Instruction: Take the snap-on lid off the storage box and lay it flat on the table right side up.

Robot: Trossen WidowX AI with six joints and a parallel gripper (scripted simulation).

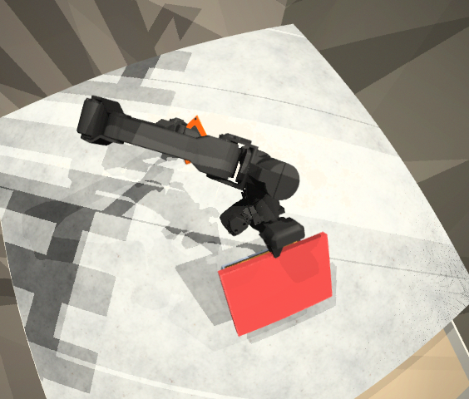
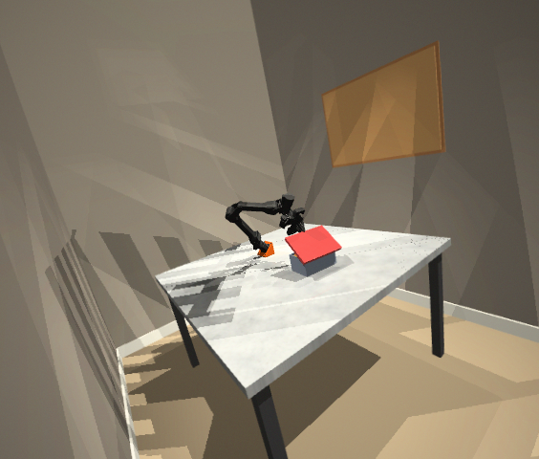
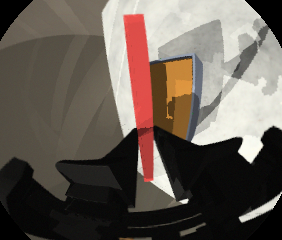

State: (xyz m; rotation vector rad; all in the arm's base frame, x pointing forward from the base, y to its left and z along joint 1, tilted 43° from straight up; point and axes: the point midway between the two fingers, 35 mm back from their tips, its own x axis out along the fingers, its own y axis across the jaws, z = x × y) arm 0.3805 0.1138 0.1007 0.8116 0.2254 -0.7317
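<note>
My gripper tip is 7 cm short of the red lid, 1 cm to the left of it and 5 cm above it. Also, from my gripper tip: grey storage box 4 cm ahead, 14 cm below.
</note>
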